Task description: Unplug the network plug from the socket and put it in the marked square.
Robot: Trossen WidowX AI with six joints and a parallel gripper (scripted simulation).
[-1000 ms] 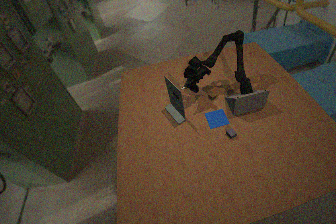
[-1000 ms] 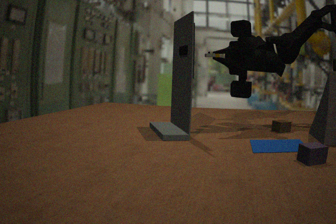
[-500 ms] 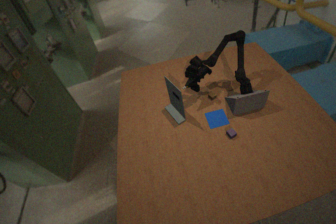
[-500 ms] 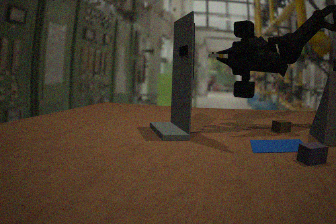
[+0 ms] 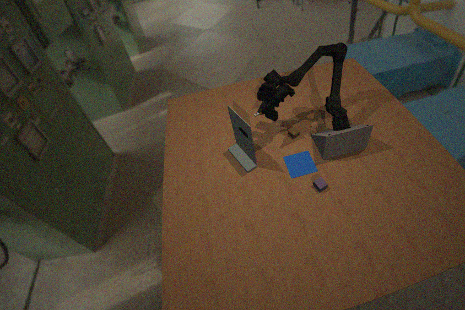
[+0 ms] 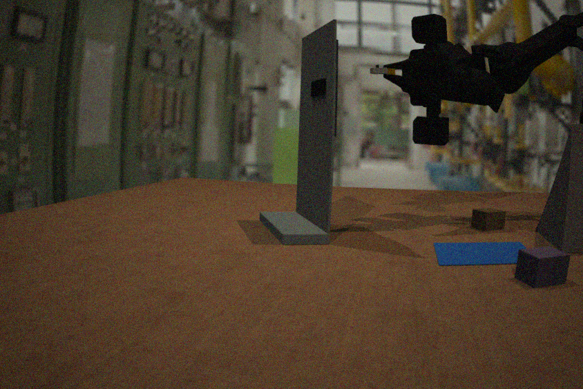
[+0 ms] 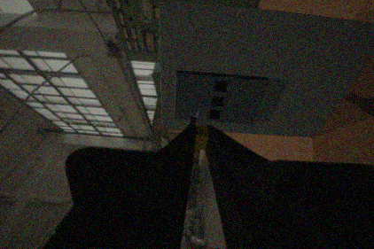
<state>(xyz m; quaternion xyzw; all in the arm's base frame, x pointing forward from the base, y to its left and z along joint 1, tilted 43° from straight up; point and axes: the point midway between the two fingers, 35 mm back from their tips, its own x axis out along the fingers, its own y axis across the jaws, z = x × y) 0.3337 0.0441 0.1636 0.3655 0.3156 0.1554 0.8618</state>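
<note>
Right now my gripper tip is 200 mm above the blue marked square, 150 mm to the right of it and 140 mm past it. From my gripper tip the other things lie so: grey upright panel (90 mm below, 80 mm ahead, 50 mm to the left); then dark brown cube (190 mm below, 160 mm behind, 30 mm to the right); then network plug (right at my gripper tip).
</note>
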